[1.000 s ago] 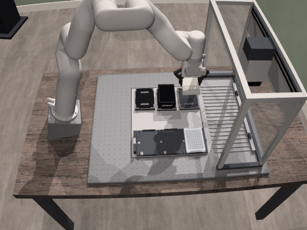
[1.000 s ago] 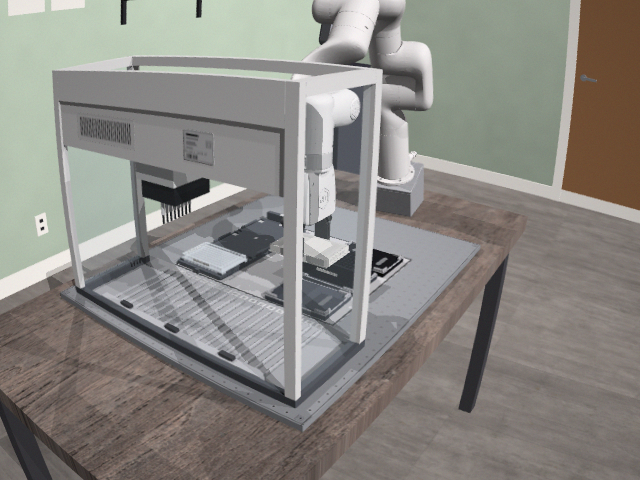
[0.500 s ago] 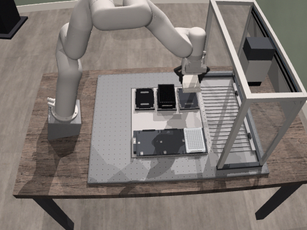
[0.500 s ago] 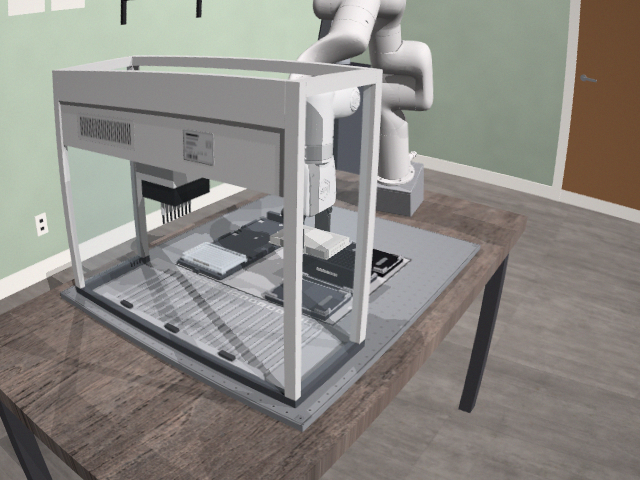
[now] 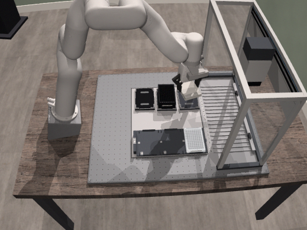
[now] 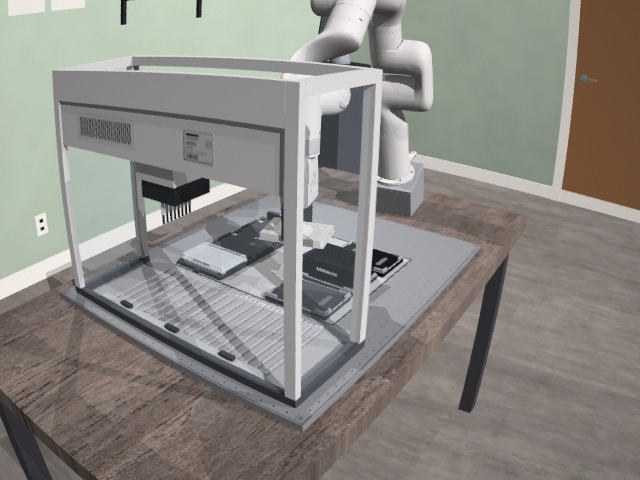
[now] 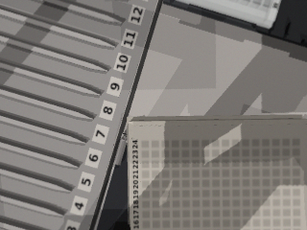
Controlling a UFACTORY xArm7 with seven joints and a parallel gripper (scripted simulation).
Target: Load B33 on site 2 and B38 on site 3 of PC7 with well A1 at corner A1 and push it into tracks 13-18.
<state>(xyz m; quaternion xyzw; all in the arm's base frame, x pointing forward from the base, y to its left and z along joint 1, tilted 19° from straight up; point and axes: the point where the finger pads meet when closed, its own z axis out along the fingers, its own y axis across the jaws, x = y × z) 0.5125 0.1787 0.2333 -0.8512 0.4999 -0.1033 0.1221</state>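
The dark carrier PC7 is 23 cm to the right of my hand, 13 cm below it and 4 cm behind it. From my hand the other things lie so: nest S3 (14 cm below, 4 cm to the left, 1 cm ahead); then cream 384-well plate B33 (1 cm below); then black deep-well block B83 (11 cm below, 10 cm behind, 2 cm to the left).
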